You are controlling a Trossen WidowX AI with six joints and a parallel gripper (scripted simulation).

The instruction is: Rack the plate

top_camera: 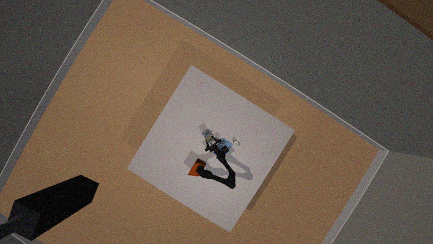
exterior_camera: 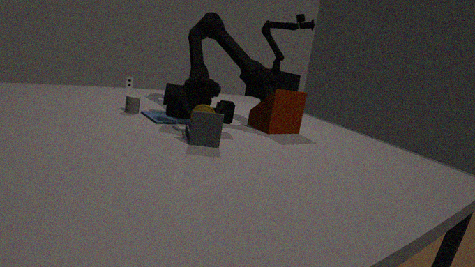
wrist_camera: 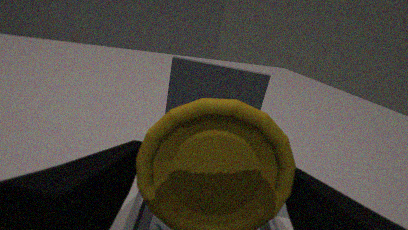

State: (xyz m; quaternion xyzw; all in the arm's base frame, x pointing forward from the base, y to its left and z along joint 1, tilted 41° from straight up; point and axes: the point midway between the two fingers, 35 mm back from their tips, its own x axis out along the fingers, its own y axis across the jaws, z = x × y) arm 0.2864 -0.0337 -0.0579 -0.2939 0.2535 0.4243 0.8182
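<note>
The plate is 10 mm to the right of my gripper tip. Round my gripper tip: blue spoon: 160 mm to the right, 130 mm behind, 50 mm below; then white cup: 270 mm to the right, 60 mm ahead, 20 mm below; then grey dish rack: 30 mm below, 20 mm to the left, 10 mm ahead.
</note>
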